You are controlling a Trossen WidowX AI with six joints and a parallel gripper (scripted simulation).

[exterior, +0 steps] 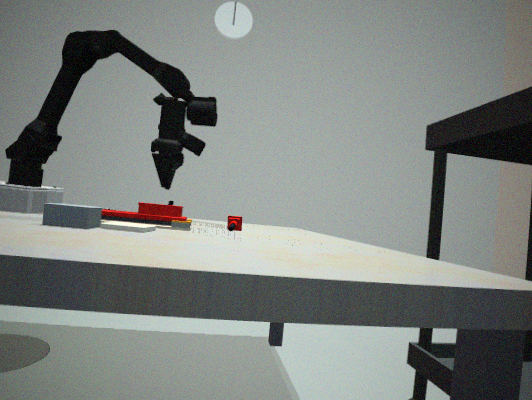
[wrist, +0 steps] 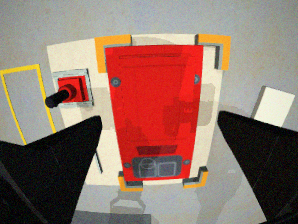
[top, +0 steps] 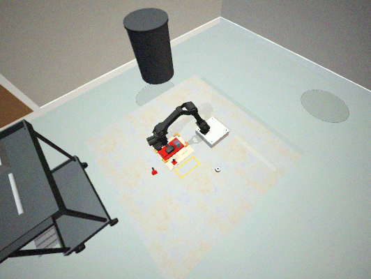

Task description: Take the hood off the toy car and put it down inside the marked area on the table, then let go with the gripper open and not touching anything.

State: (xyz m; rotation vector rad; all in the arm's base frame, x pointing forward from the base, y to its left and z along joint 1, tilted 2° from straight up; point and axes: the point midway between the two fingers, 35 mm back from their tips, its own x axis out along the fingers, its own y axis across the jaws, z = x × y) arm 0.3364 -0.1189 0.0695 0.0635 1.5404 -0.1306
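Now: gripper tip 5 cm above the hood and 1 cm past it.
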